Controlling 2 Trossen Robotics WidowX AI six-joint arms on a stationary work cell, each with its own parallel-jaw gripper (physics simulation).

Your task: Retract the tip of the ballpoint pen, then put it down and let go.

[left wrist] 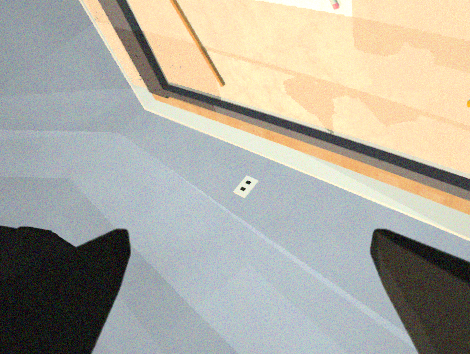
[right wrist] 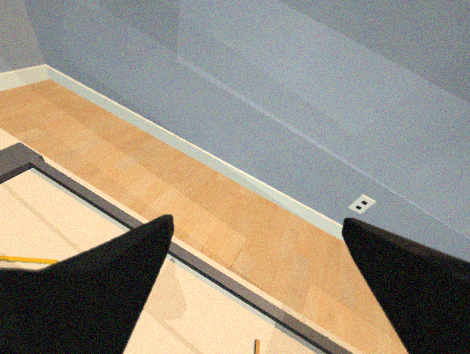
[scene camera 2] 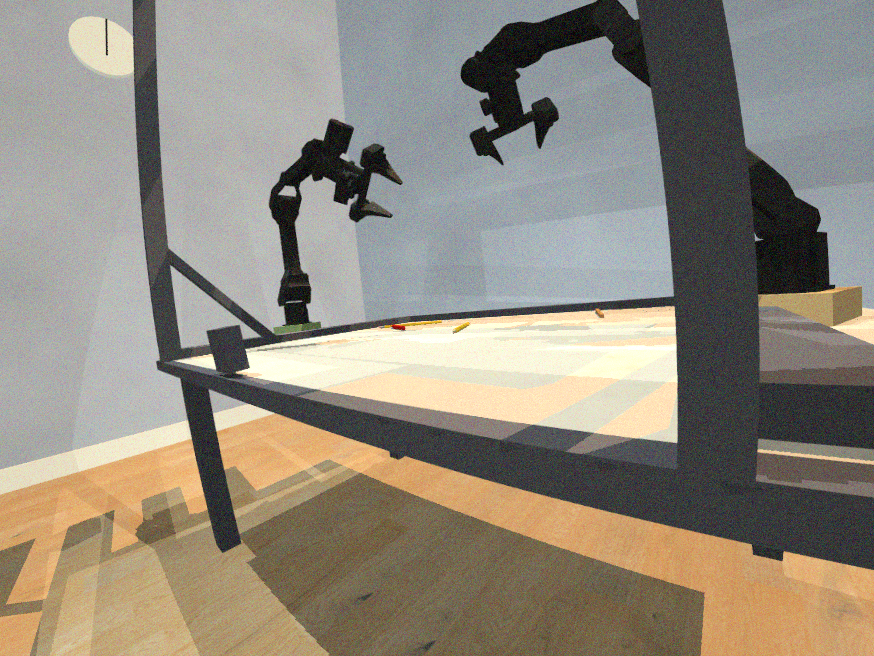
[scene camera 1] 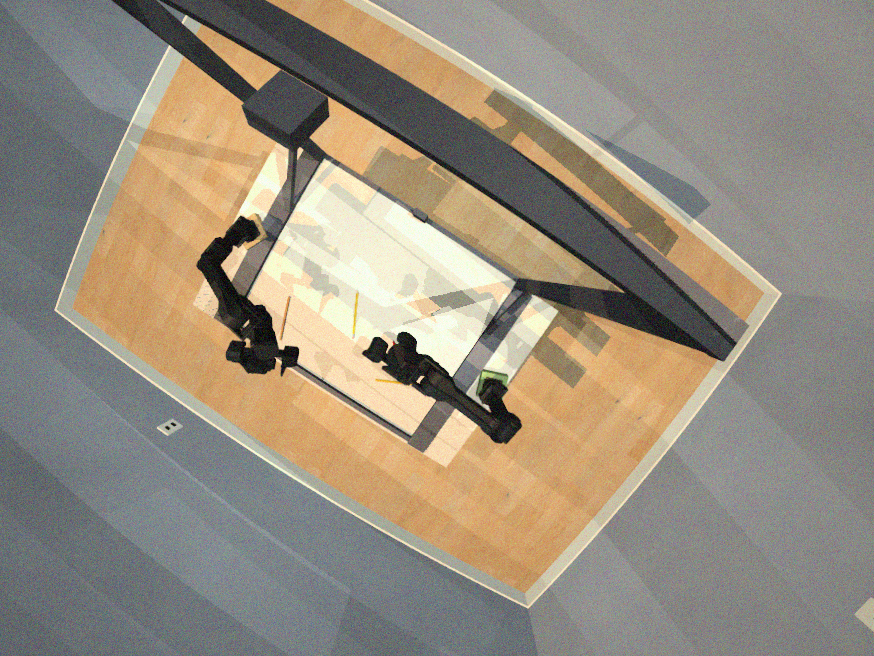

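Seen in the pictures: left gripper, fingertip midpoint: (left wrist: 251, 241) (scene camera 2: 396, 200) (scene camera 1: 372, 360); right gripper, fingertip midpoint: (right wrist: 257, 224) (scene camera 2: 520, 155) (scene camera 1: 265, 374); left arm's base, origin of the base link: (scene camera 2: 297, 324) (scene camera 1: 492, 386); right arm's base, origin of the base link: (scene camera 2: 790, 291) (scene camera 1: 250, 231).
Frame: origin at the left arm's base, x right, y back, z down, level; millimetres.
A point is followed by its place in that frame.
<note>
A small red thing (scene camera 2: 398, 326) {x 49, y -366, z 30 mm} lies on the far side of the table in scene camera 2; whether it is the ballpoint pen I cannot tell. A yellow pencil (scene camera 1: 355, 314) {x 150, y -556, z 33 mm} (left wrist: 335, 6) {x 61, y -549, z 32 mm} lies mid-table, its pink end showing in the left wrist view. Another yellow stick (scene camera 1: 386, 380) {x -75, y -394, z 33 mm} (right wrist: 28, 259) {x -78, y -392, z 31 mm} lies near the lower table edge, partly hidden by the left arm in scene camera 1. My left gripper (scene camera 1: 372, 353) {x 81, y -412, z -268 mm} (scene camera 2: 396, 199) {x 81, y -412, z -268 mm} (left wrist: 251, 241) {x 81, y -412, z -268 mm} is open and empty, high above the table. My right gripper (scene camera 1: 259, 368) {x -10, y -700, z -343 mm} (scene camera 2: 522, 155) {x -10, y -700, z -343 mm} (right wrist: 257, 224) {x -10, y -700, z -343 mm} is open and empty, also high up.
An orange-brown stick (scene camera 1: 285, 317) {x 80, y -825, z 33 mm} (scene camera 2: 599, 312) {x 111, y -825, z 31 mm} (left wrist: 197, 42) {x 81, y -826, z 32 mm} (right wrist: 257, 346) {x -2, y -833, z 31 mm} lies at the left of the table in scene camera 1. The table has a dark frame edge (scene camera 1: 352, 400) (scene camera 2: 423, 427) {x 671, y -677, z 40 mm}. A dark overhead beam (scene camera 1: 451, 141) {x 490, y -266, z -1002 mm} and an upright post (scene camera 2: 705, 247) {x 711, y -783, z -27 mm} stand around it.
</note>
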